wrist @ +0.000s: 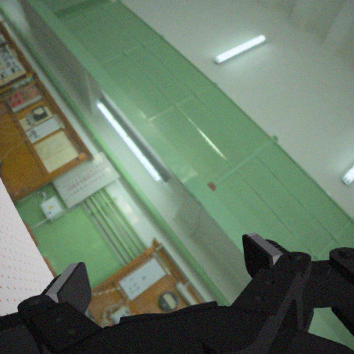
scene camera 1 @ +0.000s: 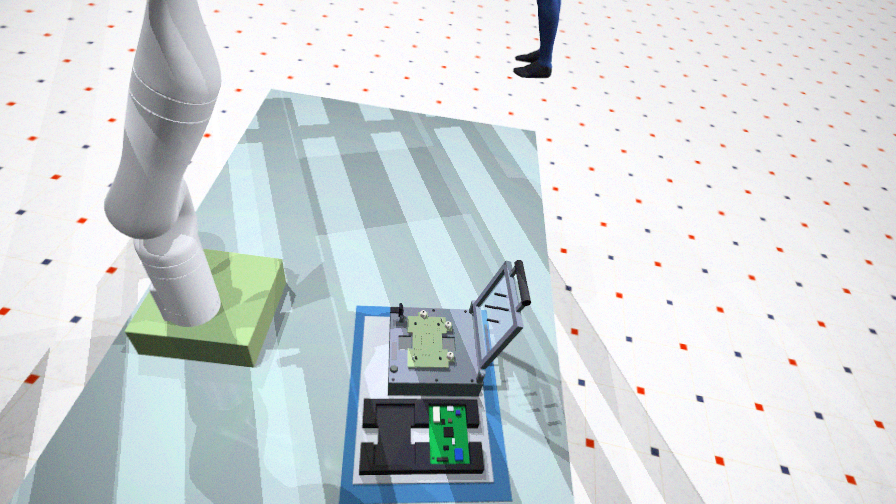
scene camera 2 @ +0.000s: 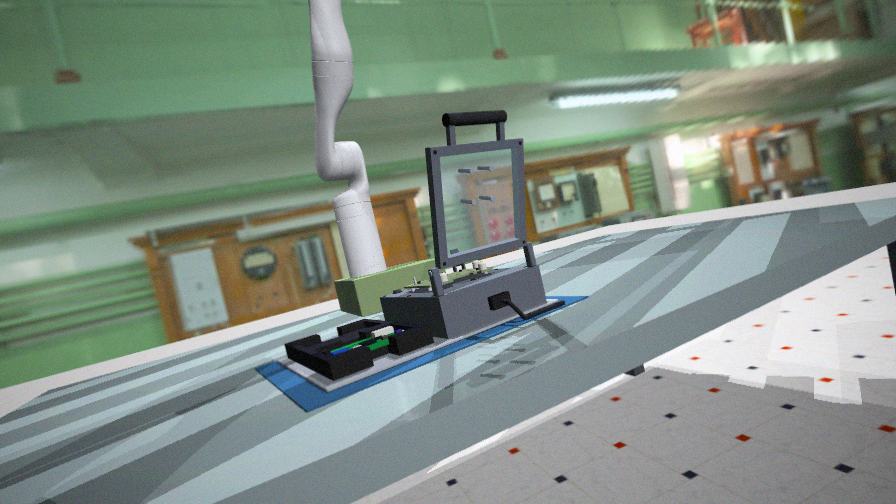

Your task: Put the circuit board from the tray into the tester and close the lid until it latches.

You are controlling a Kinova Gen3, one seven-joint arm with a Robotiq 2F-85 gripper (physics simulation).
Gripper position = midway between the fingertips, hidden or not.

Observation:
My gripper [wrist: 166, 265] is open, with nothing in its grasp. Further things: a green circuit board [scene camera 1: 448, 438] and a clear lid [scene camera 2: 477, 190].
The clear lid also shows in scene camera 1 [scene camera 1: 497, 312]. The wrist view does not show the green circuit board: it is out of frame.

